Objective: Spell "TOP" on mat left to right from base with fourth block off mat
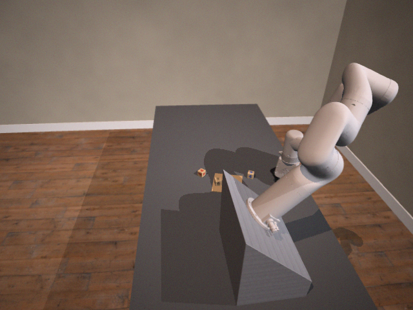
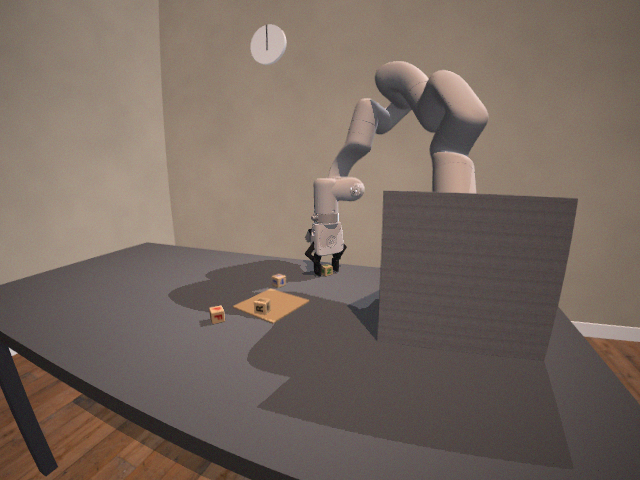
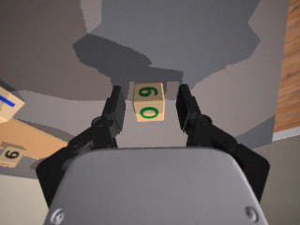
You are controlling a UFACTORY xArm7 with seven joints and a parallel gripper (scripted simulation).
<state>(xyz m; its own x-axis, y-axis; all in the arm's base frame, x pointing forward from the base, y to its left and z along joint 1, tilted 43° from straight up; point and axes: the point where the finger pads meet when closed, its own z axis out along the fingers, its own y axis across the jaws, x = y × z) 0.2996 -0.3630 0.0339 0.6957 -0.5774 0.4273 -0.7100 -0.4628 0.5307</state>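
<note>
My gripper is now 10 cm short of the tan mat, 25 cm to the right of it and 2 cm above it. From my hand the other things lie so: blue-lettered block: 12 cm ahead, 12 cm to the left, 1 cm below.
</note>
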